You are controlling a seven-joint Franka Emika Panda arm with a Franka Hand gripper.
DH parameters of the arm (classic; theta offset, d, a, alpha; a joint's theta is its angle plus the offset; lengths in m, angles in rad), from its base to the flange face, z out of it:
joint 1: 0 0.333 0 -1.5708
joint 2: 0 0 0 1.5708
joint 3: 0 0.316 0.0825 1.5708
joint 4: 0 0 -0.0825 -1.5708
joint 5: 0 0.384 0 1.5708
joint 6: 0 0 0.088 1.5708
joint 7: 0 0.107 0 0
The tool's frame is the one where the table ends.
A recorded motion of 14 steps. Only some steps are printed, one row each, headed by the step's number.
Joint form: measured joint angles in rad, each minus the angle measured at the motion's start. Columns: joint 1, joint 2, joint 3, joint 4, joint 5, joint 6, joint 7.
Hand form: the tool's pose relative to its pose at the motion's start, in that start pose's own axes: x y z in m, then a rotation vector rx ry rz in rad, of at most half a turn. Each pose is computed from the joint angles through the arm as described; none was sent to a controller.
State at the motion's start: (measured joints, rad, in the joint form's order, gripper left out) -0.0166 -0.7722 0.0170 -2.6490 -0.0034 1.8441 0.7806
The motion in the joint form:
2: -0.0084 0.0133 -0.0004 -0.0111 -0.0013 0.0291 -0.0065
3: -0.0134 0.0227 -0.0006 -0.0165 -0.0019 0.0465 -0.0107
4: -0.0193 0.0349 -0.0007 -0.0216 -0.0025 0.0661 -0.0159
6: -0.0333 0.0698 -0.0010 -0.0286 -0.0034 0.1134 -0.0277
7: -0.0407 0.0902 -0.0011 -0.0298 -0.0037 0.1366 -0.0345
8: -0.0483 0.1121 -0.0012 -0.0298 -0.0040 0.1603 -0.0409
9: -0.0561 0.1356 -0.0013 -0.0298 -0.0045 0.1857 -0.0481
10: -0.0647 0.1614 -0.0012 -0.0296 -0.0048 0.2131 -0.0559
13: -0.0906 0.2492 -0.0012 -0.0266 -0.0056 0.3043 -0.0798
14: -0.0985 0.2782 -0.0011 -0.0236 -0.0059 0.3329 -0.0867
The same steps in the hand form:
2: 0.0045 -0.0005 0.0069 0.0028 0.0036 0.0016
3: 0.0074 -0.0009 0.0110 0.0045 0.0055 0.0021
4: 0.0108 -0.0016 0.0156 0.0059 0.0073 0.0025
6: 0.0200 -0.0040 0.0260 0.0096 0.0109 0.0039
7: 0.0251 -0.0053 0.0313 0.0107 0.0118 0.0041
8: 0.0305 -0.0068 0.0365 0.0120 0.0129 0.0049
9: 0.0361 -0.0083 0.0422 0.0133 0.0142 0.0050
10: 0.0422 -0.0099 0.0486 0.0145 0.0153 0.0052
13: 0.0616 -0.0147 0.0704 0.0193 0.0192 0.0054
14: 0.0678 -0.0163 0.0771 0.0211 0.0209 0.0057

